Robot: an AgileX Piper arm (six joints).
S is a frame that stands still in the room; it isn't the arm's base.
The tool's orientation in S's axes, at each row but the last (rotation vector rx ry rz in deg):
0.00 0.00 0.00
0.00 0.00 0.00
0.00 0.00 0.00
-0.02 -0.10 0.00
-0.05 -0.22 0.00
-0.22 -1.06 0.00
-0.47 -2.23 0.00
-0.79 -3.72 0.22
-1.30 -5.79 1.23
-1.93 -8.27 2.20
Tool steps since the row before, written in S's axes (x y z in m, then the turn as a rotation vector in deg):
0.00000 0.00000 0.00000 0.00 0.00 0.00
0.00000 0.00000 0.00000 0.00 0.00 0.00
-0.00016 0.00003 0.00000 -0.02 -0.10 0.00
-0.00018 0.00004 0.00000 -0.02 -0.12 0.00
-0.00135 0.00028 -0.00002 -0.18 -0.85 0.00
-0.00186 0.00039 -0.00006 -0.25 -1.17 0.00
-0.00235 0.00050 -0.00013 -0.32 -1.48 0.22
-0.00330 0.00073 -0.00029 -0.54 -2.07 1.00
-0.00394 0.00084 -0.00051 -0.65 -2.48 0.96
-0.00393 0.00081 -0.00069 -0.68 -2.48 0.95
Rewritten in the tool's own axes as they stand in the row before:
0.00000 0.00000 0.00000 0.00 0.00 0.00
0.00000 0.00000 0.00000 0.00 0.00 0.00
-0.00016 0.00003 0.00000 -0.02 -0.10 0.00
-0.00018 0.00004 0.00000 -0.02 -0.12 0.00
-0.00135 0.00028 -0.00001 -0.18 -0.85 0.00
-0.00186 0.00039 -0.00002 -0.25 -1.17 0.00
-0.00235 0.00050 -0.00003 -0.31 -1.48 0.22
-0.00331 0.00075 -0.00007 -0.48 -2.08 1.00
-0.00395 0.00093 -0.00009 -0.61 -2.49 0.97
-0.00395 0.00097 -0.00009 -0.64 -2.49 0.96

